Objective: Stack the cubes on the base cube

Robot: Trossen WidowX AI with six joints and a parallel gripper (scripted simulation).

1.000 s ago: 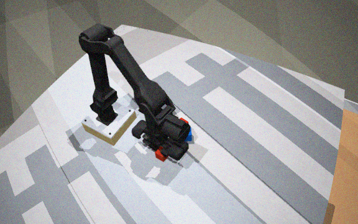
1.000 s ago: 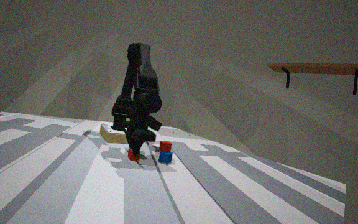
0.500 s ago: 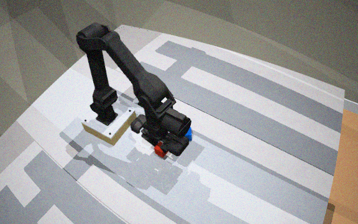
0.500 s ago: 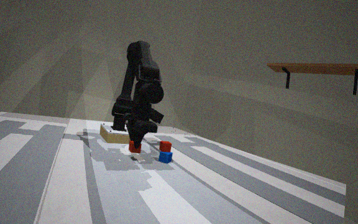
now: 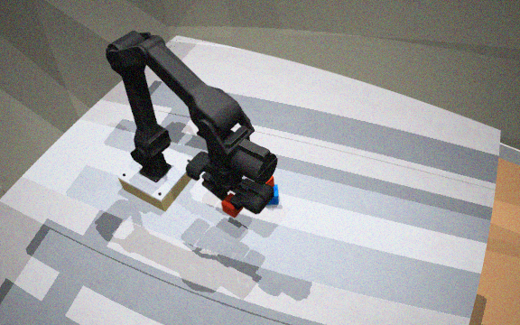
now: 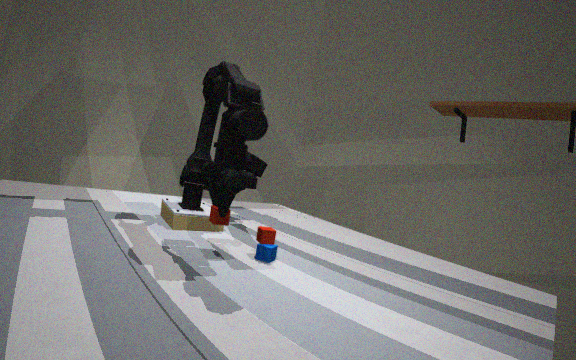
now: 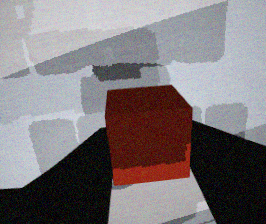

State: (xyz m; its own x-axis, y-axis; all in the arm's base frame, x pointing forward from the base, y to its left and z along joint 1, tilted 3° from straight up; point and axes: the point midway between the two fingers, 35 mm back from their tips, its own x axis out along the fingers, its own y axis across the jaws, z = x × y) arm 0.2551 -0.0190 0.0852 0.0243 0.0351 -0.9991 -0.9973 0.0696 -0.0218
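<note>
The blue cube is 11 cm to the left of my gripper tip, 7 cm below it and 3 cm ahead of it. Round my gripper tip: red cube (right at my gripper tip).
</note>
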